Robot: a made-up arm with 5 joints. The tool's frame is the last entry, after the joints.
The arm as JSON. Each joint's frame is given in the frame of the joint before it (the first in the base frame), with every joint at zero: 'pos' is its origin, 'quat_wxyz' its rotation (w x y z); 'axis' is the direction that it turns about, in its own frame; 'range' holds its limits. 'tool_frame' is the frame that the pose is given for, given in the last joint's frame.
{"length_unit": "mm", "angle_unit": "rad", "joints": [
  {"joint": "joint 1", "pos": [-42.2, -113.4, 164.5], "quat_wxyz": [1.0, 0.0, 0.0, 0.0], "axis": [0.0, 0.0, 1.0], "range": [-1.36, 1.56]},
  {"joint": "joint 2", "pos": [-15.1, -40.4, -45.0], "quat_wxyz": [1.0, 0.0, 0.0, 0.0], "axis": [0.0, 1.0, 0.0], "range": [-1.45, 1.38]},
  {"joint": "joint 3", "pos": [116.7, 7.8, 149.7], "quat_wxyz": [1.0, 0.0, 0.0, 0.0], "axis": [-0.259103, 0.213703, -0.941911], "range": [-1.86, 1.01]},
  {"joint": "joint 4", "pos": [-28.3, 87.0, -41.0], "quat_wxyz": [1.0, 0.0, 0.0, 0.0], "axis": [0.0, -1.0, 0.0], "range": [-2.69, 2.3]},
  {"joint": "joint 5", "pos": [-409.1, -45.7, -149.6], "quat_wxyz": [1.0, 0.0, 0.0, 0.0], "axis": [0.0, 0.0, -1.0], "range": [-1.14, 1.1]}
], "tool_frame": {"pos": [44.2, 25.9, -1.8], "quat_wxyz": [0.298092, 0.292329, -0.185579, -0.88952]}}
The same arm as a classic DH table. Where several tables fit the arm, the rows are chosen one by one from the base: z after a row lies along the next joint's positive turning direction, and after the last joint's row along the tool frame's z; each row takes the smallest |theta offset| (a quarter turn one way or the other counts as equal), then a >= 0, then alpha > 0; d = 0 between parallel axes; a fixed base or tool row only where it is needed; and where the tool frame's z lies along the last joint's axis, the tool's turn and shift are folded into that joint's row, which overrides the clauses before.
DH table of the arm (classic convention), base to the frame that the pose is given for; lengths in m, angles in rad. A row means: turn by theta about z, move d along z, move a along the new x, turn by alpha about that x. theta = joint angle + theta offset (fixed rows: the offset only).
base (fixed): theta offset 1.2145  d 0  a -0.121  alpha 0
joint 1: theta offset -1.2145  d 0.1195  a -0.0151  alpha -1.5708
joint 2: theta offset 0.2684  d 0.0057  a 0.0728  alpha -1.3554
joint 3: theta offset 0  d -0.1313  a -0.0164  alpha -1.7862
joint 4: theta offset 0.2684  d -0.031  a -0.4091  alpha 1.5708
joint 5: theta offset -1.3285  d 0.1085  a 0.0357  alpha 2.4344
tool (fixed): theta offset 2.4598  d -0.0565  a 0  alpha 0
Joint limits (rad, base to tool): -1.36..1.56 -1.45..1.38 -1.86..1.01 -2.69..2.3 -1.14..1.1

